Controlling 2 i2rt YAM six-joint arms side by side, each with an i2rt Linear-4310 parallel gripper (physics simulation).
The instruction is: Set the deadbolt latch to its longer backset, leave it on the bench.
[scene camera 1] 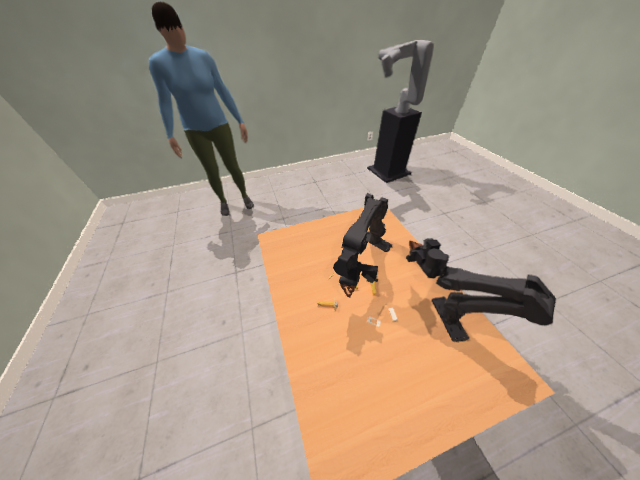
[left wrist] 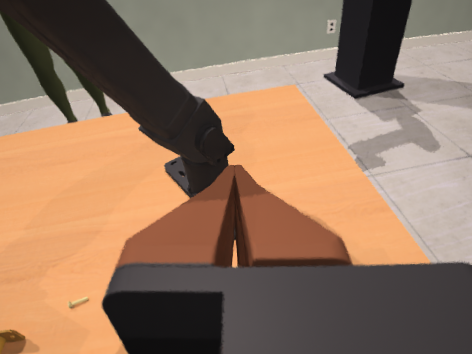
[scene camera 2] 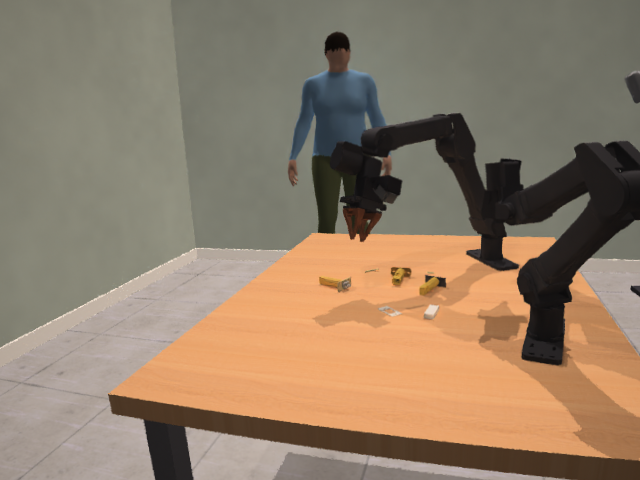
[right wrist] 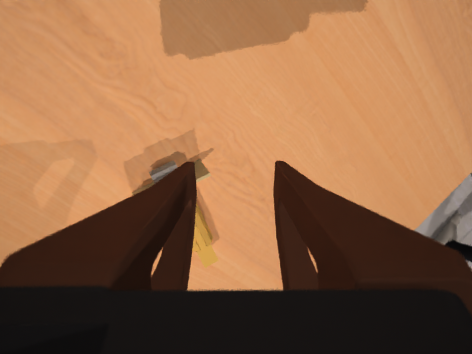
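Three yellow deadbolt latches lie apart on the bench. The grey-faced latch is leftmost in the scene views. The bronze-faced latch is in the middle and mostly hidden in scene camera 1. The black-faced latch is on the right. Their backset settings are too small to read. My right gripper is open, empty, above the bench; its left-hand finger in the wrist view partly covers the grey-faced latch. My left gripper is shut, empty, off to the right.
A flat plate with a cutout and a white block lie nearer scene camera 2 than the latches. A small screw lies behind them. A person stands beyond the bench.
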